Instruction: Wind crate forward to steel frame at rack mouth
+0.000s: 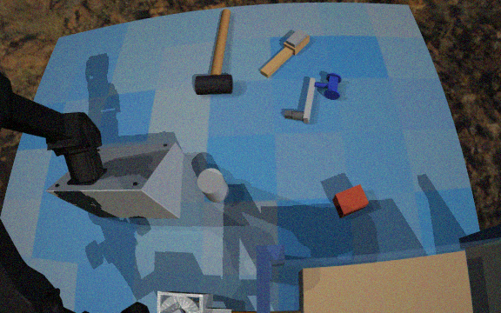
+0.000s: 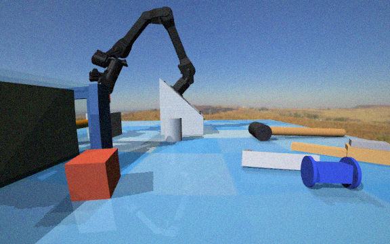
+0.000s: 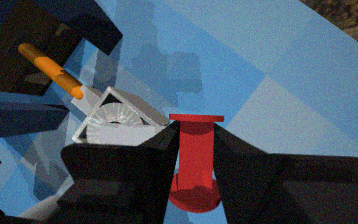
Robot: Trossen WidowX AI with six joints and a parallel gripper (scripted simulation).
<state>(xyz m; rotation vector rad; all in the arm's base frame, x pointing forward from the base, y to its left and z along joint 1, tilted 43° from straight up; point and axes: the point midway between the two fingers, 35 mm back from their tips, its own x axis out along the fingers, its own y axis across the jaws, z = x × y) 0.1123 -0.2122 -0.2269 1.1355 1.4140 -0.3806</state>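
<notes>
The frame is 23 cm ahead of my gripper tip, 8 cm to the left of it and 2 cm below it. From my gripper tip the other things lie so: crank with blue grip (59 cm to the left, 33 cm ahead, 11 cm below); then red grip (2 cm to the left, 1 cm behind, 1 cm above); then winch (9 cm below, 7 cm to the left, 5 cm ahead).
</notes>
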